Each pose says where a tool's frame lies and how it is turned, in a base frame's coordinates. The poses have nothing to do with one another.
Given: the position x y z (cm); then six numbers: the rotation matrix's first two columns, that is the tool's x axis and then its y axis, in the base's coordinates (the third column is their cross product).
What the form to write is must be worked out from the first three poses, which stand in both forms.
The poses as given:
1: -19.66 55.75 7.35 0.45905 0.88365 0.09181 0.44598 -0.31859 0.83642
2: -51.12 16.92 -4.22 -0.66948 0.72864 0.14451 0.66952 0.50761 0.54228
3: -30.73 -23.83 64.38 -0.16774 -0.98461 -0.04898 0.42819 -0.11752 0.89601
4: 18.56 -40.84 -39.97 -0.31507 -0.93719 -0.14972 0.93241 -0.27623 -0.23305
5: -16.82 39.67 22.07 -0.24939 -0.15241 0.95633 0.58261 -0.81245 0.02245
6: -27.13 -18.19 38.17 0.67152 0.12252 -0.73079 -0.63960 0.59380 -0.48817
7: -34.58 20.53 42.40 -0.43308 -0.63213 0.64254 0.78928 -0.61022 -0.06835
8: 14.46 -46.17 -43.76 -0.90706 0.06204 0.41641 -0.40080 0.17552 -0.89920
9: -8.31 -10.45 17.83 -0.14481 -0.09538 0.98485 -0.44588 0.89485 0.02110
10: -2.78 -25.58 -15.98 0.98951 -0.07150 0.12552 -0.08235 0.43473 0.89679
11: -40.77 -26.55 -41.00 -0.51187 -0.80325 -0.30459 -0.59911 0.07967 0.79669
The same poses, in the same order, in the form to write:
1: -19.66 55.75 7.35 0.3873 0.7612 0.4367 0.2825
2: -51.12 16.92 -4.22 0.0511 0.4033 0.8667 0.2890
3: -30.73 -23.83 64.38 0.5376 0.3565 -0.3902 -0.6570
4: 18.56 -40.84 -39.97 0.5851 -0.0086 0.1396 -0.7988
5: -16.82 39.67 22.07 0.2396 -0.5638 -0.1907 -0.7670
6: -27.13 -18.19 38.17 0.8280 -0.3875 0.3336 0.2301
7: -34.58 20.53 42.40 0.4242 -0.3217 -0.1221 -0.8376
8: 14.46 -46.17 -43.76 0.1831 0.1138 -0.7445 0.6319
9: -8.31 -10.45 17.83 0.6281 0.1820 -0.7436 0.1395
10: -2.78 -25.58 -15.98 0.8439 0.5316 -0.0723 0.0032
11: -40.77 -26.55 -41.00 0.1070 0.4823 -0.7269 -0.4770
